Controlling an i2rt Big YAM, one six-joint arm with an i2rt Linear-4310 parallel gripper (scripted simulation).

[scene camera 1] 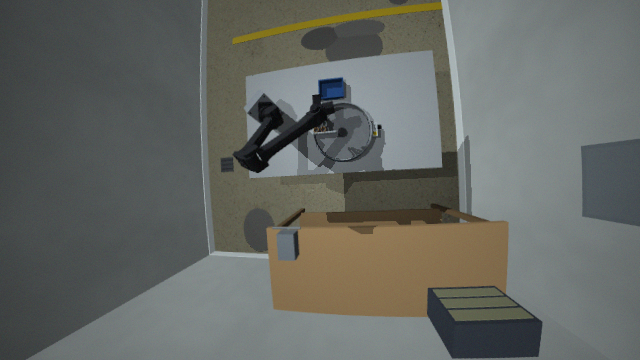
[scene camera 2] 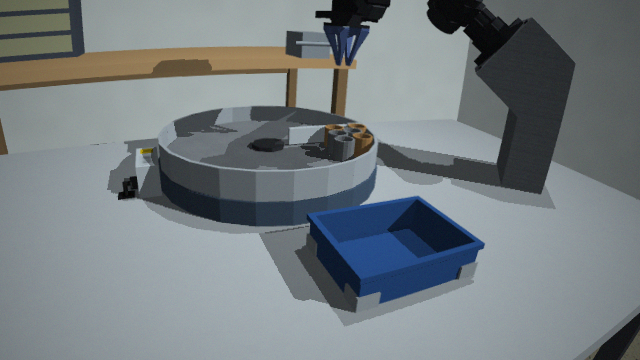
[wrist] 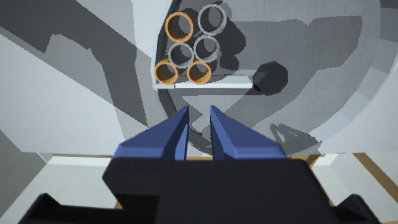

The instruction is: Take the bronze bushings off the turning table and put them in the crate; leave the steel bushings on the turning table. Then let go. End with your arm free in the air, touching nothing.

Observation:
In view: my gripper (scene camera 2: 343,65) and a round grey turning table (scene camera 2: 235,144).
My gripper is seen too in the wrist view (wrist: 199,111).

